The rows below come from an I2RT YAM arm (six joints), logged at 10 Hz.
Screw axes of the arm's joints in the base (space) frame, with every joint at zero. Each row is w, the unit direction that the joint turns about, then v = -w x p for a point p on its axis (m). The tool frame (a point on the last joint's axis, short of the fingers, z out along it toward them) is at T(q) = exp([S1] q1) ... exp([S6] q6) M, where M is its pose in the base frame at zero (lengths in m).
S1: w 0 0 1 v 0 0 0
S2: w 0 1 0 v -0.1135 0 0.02
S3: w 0 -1 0 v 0.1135 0 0.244
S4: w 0 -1 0 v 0.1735 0 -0.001
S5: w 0 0 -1 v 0 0.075 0
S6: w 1 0 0 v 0 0.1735 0
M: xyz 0.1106 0 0.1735 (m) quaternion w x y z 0.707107 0 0.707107 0
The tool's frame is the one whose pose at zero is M.
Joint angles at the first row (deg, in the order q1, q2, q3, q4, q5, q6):
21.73 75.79 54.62 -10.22 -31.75 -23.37
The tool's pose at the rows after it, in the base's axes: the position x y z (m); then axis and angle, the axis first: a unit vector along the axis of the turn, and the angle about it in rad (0 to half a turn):
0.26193 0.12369 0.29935 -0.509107 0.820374 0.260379 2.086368
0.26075 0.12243 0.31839 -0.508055 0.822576 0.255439 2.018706
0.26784 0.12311 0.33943 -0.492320 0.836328 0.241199 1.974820
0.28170 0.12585 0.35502 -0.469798 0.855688 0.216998 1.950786
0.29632 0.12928 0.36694 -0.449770 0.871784 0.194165 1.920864
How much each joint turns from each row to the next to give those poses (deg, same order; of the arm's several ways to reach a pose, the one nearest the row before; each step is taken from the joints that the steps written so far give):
-0.10 -2.35 0.66 1.12 0.54 0.67
-0.03 -1.32 1.89 0.94 1.13 1.03
-0.11 1.03 4.58 -1.04 2.59 1.42
-0.09 2.92 5.33 -1.38 3.64 1.07
-0.03 3.09 4.61 -0.13 3.39 0.86

